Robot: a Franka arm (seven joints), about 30 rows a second.
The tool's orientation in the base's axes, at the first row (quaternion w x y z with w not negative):
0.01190, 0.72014, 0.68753, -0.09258
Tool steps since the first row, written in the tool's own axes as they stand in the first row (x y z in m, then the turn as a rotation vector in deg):
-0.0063, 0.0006, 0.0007, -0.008, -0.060, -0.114
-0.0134, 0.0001, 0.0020, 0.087, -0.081, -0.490
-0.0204, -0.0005, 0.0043, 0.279, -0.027, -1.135
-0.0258, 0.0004, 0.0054, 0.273, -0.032, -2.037
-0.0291, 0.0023, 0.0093, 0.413, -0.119, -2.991
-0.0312, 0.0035, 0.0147, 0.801, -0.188, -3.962
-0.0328, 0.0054, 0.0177, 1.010, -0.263, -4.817
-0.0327, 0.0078, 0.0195, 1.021, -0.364, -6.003
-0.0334, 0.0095, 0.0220, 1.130, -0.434, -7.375
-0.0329, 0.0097, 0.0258, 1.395, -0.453, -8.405
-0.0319, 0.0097, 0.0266, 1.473, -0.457, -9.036
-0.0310, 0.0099, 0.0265, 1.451, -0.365, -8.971
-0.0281, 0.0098, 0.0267, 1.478, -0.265, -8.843
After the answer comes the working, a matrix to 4 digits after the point.
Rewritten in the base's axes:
0.0003, -0.0064, 0.0002, -0.047, 0.012, 0.120
-0.0006, -0.0135, 0.0000, -0.020, 0.161, 0.477
-0.0018, -0.0207, -0.0011, 0.116, 0.441, 1.076
-0.0012, -0.0263, -0.0015, 0.217, 0.566, 1.964
0.0001, -0.0302, -0.0050, 0.247, 0.847, 2.890
0.0006, -0.0331, -0.0102, 0.307, 1.374, 3.794
0.0021, -0.0353, -0.0131, 0.340, 1.708, 4.611
0.0042, -0.0355, -0.0151, 0.379, 1.896, 5.786
0.0056, -0.0367, -0.0177, 0.474, 2.205, 7.125
0.0054, -0.0368, -0.0215, 0.586, 2.617, 8.100
0.0053, -0.0359, -0.0224, 0.659, 2.785, 8.708
0.0056, -0.0350, -0.0225, 0.742, 2.749, 8.638
0.0055, -0.0322, -0.0231, 0.827, 2.752, 8.497

The tool's axes in the first row as the columns of a matrix, in the base's axes (rounded; the answer above uses it unrounded):
0.0375, 0.9924, -0.1170
0.9880, -0.0543, -0.1444
-0.1497, -0.1102, -0.9826

